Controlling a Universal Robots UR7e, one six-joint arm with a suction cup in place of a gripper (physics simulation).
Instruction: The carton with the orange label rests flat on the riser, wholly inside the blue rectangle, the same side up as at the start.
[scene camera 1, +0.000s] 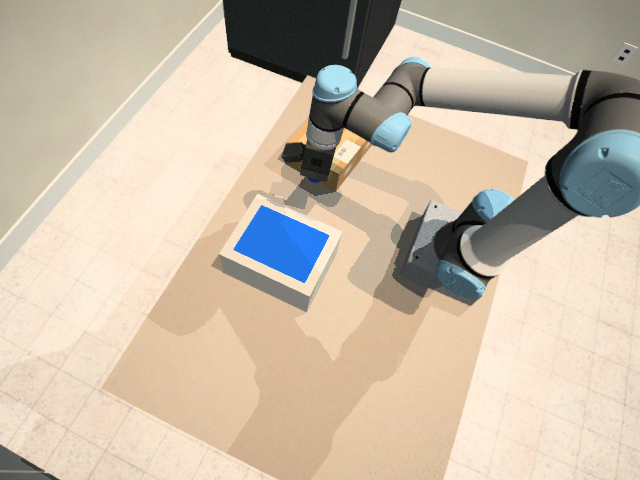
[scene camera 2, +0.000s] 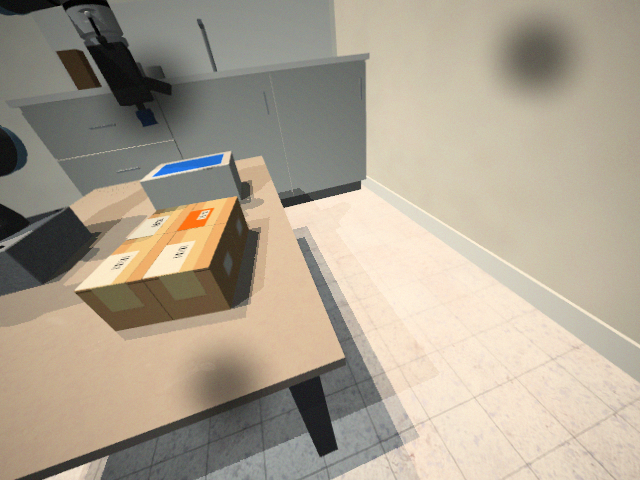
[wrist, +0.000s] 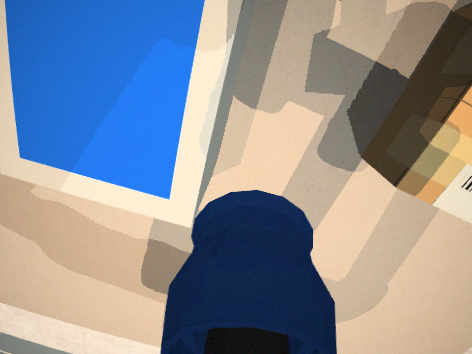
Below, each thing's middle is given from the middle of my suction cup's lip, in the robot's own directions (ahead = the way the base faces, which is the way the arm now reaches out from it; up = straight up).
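The riser (scene camera 1: 277, 250) is what I measure from here. My suction cup is 20 cm above it, 13 cm to the right of it and 5 cm short of it.
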